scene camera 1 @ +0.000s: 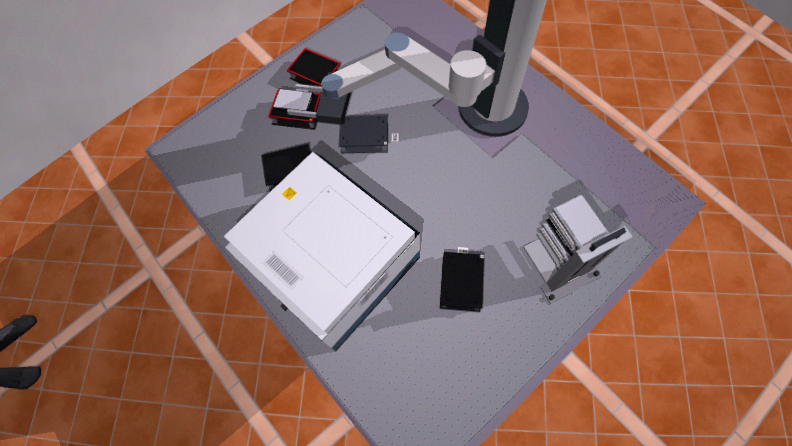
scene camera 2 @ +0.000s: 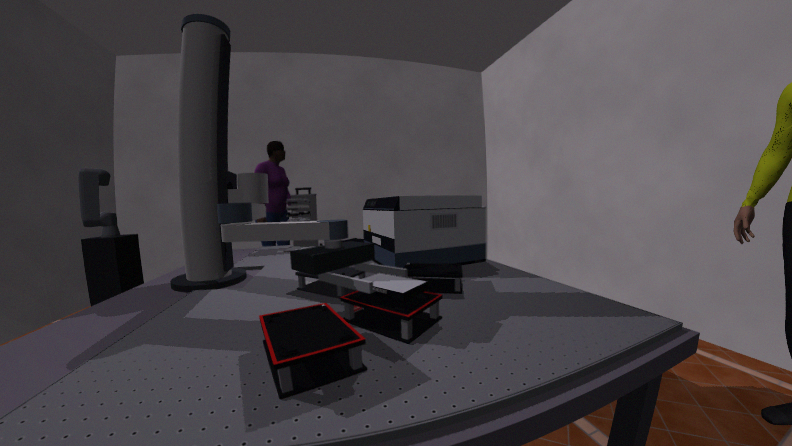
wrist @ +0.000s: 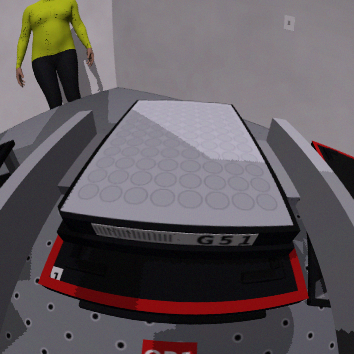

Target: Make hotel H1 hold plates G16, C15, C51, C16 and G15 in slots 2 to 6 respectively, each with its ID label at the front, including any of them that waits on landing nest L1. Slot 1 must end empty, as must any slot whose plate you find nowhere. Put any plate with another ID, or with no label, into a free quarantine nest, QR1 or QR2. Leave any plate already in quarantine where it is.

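Frame: origin at the arm's base, x left, y back, z up, level; centimetres.
Seen in the pictures: gripper, fingertip midpoint: (scene camera 1: 292,99) (scene camera 2: 390,280) (wrist: 181,125); arm's base, link origin: (scene camera 1: 493,107) (scene camera 2: 210,281).
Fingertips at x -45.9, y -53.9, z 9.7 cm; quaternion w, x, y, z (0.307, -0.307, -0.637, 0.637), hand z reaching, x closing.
Observation:
Offsets run from my fingertips to a thing's top centre.
My gripper (scene camera 1: 292,99) (scene camera 2: 387,279) (wrist: 181,125) is shut on a white-topped plate, G51 {dx +0.1, dy +0.1, dz -0.3 cm} (scene camera 1: 289,98) (scene camera 2: 400,284) (wrist: 175,175), its ID label readable in the wrist view. The plate is level over red-rimmed nest QR1 {dx +0.0, dy +0.0, dz -2.9 cm} (scene camera 1: 279,118) (scene camera 2: 382,308) (wrist: 200,307), very low; whether it touches is unclear. Red-rimmed nest QR2 {dx -9.5, dy +15.6, dz -2.9 cm} (scene camera 1: 313,66) (scene camera 2: 310,332) beside it is empty. Hotel H1 (scene camera 1: 579,265) (scene camera 2: 311,211) holds several stacked plates; their IDs and slots cannot be read. Landing nest L1 {dx +17.9, dy -16.1, dz -3.0 cm} (scene camera 1: 283,161) (scene camera 2: 435,270) is dark, with no plate visible on it.
A large white device {dx +54.0, dy -25.7, dz +17.2 cm} (scene camera 1: 315,238) (scene camera 2: 426,227) stands near L1. A dark pinned nest {dx +25.1, dy +11.0, dz -2.4 cm} (scene camera 1: 363,130) stands near QR1, partly under the gripper body in scene camera 2. Another black nest {dx +84.9, dy -1.0, dz -2.9 cm} (scene camera 1: 462,281) stands between device and hotel. The arm column (scene camera 1: 512,60) (scene camera 2: 202,149) rises from the table.

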